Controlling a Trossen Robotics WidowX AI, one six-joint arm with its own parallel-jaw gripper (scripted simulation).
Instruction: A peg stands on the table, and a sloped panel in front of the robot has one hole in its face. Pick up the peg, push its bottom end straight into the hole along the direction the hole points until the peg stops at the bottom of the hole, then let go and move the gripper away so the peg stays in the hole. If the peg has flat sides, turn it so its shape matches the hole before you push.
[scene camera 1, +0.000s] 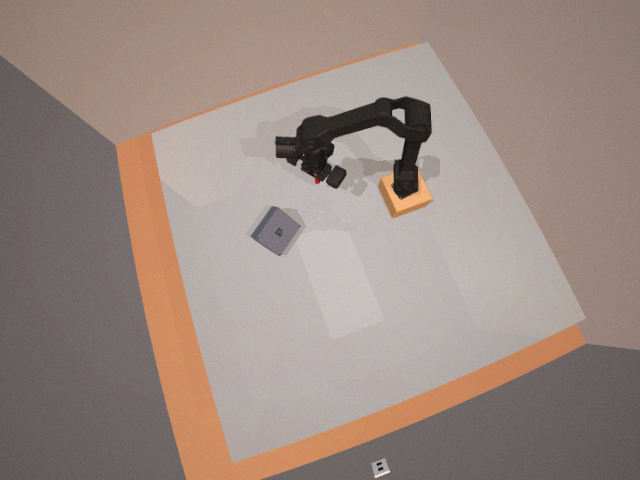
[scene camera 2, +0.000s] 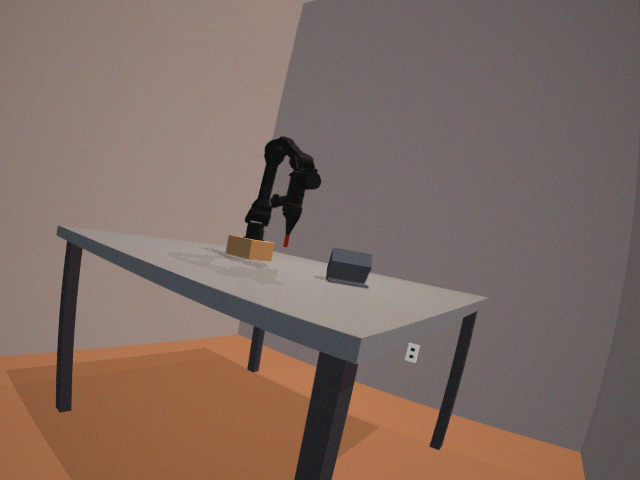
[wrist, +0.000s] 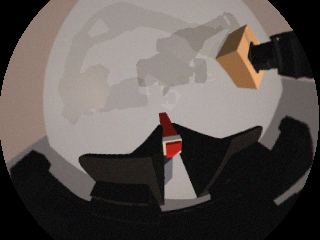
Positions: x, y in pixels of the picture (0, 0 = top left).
Labels:
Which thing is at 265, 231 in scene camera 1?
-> A grey sloped panel.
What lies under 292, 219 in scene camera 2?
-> My gripper.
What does my gripper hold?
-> A red peg.

